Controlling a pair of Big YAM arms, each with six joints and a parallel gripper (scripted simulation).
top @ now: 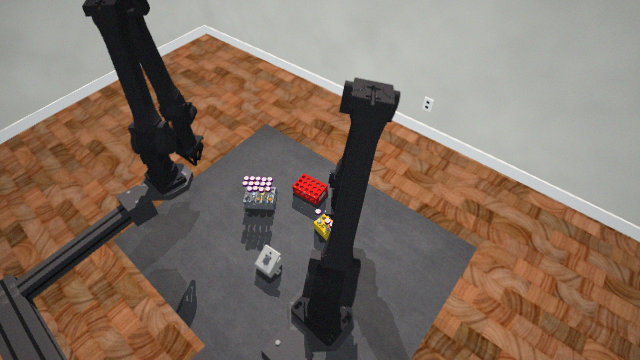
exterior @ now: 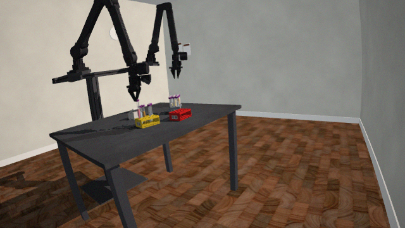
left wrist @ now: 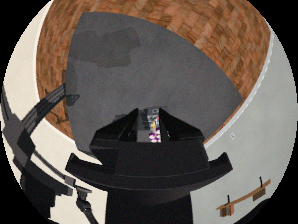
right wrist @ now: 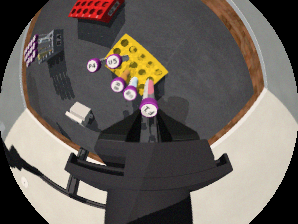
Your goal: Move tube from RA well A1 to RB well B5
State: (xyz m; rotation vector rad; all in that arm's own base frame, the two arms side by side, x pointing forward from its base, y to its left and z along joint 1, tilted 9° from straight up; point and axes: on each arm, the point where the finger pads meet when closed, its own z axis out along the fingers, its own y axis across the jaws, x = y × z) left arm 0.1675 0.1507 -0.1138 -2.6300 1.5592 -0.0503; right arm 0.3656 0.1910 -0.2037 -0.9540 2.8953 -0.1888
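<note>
My right hand is 14 cm above the yellow rack, 5 cm to the right of it and 2 cm short of it. Also, from my right hand: red rack (26 cm to the left, 14 cm below, 11 cm ahead).
</note>
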